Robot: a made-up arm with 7 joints.
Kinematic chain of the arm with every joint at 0, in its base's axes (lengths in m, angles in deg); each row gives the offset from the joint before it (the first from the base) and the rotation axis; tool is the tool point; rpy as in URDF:
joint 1: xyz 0 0 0.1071 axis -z
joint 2: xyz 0 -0.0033 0.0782 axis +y
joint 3: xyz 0 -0.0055 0.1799 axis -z
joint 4: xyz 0 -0.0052 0.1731 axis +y
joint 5: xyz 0 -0.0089 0.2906 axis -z
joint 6: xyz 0 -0.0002 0.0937 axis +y
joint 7: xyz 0 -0.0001 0.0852 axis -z
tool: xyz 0 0 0 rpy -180 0 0
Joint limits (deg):
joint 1: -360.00..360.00
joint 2: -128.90..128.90
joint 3: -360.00..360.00
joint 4: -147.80..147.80
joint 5: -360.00..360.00
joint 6: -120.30..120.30
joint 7: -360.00..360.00
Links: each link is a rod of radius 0.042 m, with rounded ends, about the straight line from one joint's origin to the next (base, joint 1, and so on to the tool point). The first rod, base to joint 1, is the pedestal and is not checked.
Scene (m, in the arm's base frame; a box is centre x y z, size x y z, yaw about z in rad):
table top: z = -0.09
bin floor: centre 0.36 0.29 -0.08 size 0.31 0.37 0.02 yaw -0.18
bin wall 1: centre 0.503 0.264 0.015 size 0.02 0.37 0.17 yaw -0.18
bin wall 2: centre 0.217 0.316 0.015 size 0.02 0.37 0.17 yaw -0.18
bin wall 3: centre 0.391 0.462 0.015 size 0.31 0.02 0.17 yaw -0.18
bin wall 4: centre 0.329 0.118 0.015 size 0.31 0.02 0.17 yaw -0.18
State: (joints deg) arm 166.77 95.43 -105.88 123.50 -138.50 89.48 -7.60
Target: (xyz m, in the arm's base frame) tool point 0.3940 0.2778 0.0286
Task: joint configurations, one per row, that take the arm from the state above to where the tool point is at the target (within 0.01 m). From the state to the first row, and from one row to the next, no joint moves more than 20 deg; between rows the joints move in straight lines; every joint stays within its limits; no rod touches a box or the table.
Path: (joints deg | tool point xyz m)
1: 186.15 81.17 -97.56 124.64 -141.72 83.45 -11.78 | -0.2042 -0.3248 0.2983
2: 205.53 66.91 -89.25 125.78 -144.94 77.43 -15.95 | -0.2873 -0.2597 0.2798
3: 224.91 52.65 -80.93 126.93 -148.17 71.40 -20.13 | -0.3582 -0.1529 0.2589
4: 244.29 38.38 -72.62 128.07 -151.39 65.37 -24.31 | -0.3885 -0.0079 0.2457
5: 263.67 24.12 -64.30 129.21 -154.61 59.35 -28.48 | -0.3538 0.1498 0.2478
6: 283.05 9.86 -55.99 130.35 -157.83 53.32 -32.66 | -0.2500 0.2797 0.2689
7: 302.43 -4.40 -47.67 131.50 -161.05 47.29 -36.84 | -0.1009 0.3435 0.3081
8: 304.06 4.88 -30.76 126.30 -162.12 59.30 -29.53 | 0.0276 0.3909 0.3127
9: 305.69 14.16 -13.85 121.11 -163.18 71.31 -22.22 | 0.1670 0.3942 0.2928
10: 307.32 23.43 3.07 115.92 -164.25 83.32 -14.91 | 0.2945 0.3524 0.2631
11: 308.95 32.71 19.98 110.73 -165.31 95.33 -7.60 | 0.3940 0.2778 0.2398
12: 309.59 45.60 18.86 109.06 -165.29 91.80 -7.60 | 0.4017 0.2869 0.1357
13: 310.24 58.49 17.74 107.39 -165.27 88.27 -7.60 | 0.3940 0.2778 0.0286

